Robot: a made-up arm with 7 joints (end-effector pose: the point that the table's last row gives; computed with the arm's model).
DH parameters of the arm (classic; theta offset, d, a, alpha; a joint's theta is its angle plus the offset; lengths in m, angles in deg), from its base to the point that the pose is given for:
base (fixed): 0 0 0 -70
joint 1: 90 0 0 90
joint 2: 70 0 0 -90
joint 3: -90 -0.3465 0.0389 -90
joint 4: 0 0 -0.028 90
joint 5: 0 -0.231 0 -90
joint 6: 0 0 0 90
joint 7: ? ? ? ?
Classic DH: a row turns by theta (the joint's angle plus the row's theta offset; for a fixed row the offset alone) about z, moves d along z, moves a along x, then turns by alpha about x.
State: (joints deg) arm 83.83 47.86 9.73 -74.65 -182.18 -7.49 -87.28
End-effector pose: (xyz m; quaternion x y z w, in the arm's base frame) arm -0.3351 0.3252 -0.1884 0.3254 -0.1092 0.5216 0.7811
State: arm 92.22 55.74 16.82 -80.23 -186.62 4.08 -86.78
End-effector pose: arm -0.3007 0.3664 -0.1211 0.2730 -0.1567 0.4082 0.8569
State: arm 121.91 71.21 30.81 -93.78 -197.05 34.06 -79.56
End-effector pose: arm -0.2222 0.3914 -0.0023 0.0149 -0.0467 0.2236 0.9734
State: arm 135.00 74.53 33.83 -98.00 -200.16 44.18 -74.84
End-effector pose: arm -0.2128 0.3806 0.0255 -0.0907 0.0577 0.2399 0.9648
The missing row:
joint 7: 0 0 0 0
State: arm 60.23 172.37 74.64 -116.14 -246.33 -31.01 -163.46
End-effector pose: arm 0.3419 -0.1299 0.0769 -0.4670 0.5275 0.5856 0.4009
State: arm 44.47 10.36 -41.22 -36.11 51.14 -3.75 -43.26
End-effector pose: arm -0.2860 -0.0239 -0.4929 -0.0964 0.0571 -0.1388 0.9840
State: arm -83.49 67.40 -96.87 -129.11 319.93 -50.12 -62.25
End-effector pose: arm 0.3177 0.0271 -0.0589 -0.0351 0.4184 0.5188 0.7447
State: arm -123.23 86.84 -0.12 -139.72 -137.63 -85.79 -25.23
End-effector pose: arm -0.0526 0.0887 0.2623 -0.7748 -0.6013 0.0654 0.1842
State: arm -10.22 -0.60 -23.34 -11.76 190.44 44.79 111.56
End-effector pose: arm 0.1475 -0.0354 -0.5612 0.2348 -0.4896 -0.5682 0.6183
